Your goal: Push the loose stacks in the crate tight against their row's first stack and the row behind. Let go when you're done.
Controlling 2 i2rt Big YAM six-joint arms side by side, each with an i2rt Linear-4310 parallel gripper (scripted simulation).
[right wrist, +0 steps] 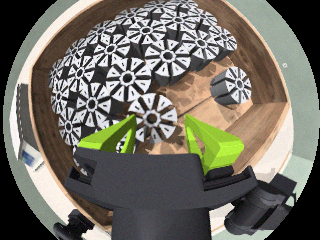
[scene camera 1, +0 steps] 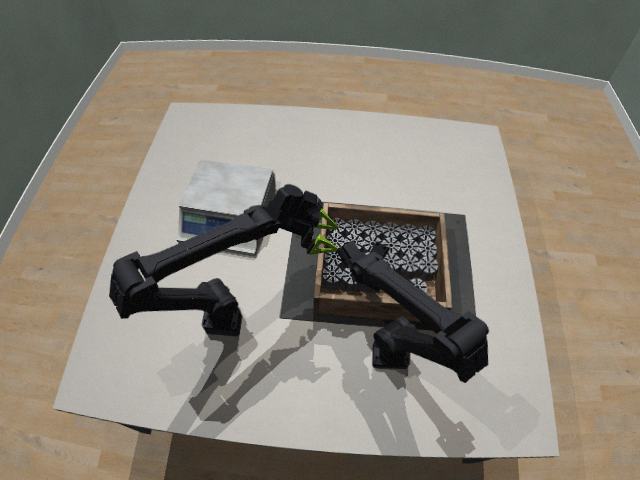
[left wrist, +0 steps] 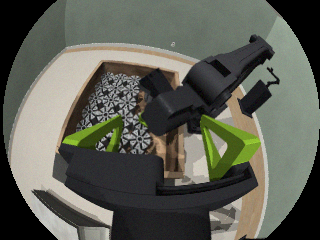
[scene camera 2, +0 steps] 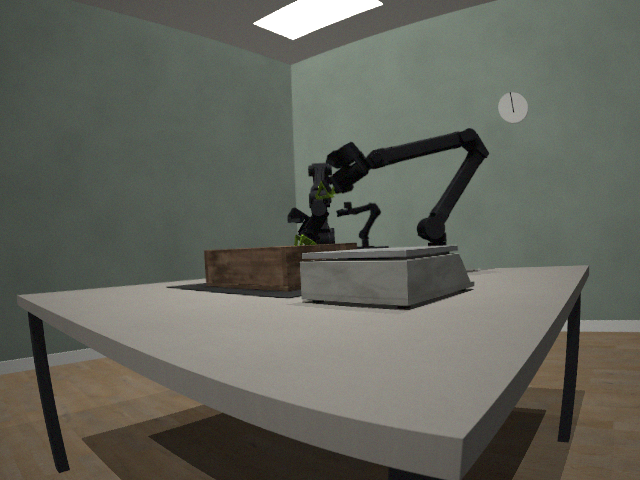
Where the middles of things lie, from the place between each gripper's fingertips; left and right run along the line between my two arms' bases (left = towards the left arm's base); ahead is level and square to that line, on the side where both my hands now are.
The wooden crate (scene camera 1: 439, 288) lies 8 cm ahead of my right hand, 6 cm below it and 2 cm to the right of it.
Now: left hand (scene camera 1: 337, 238) 280 mm above the wooden crate, 170 mm to the left of it and 100 mm short of it.
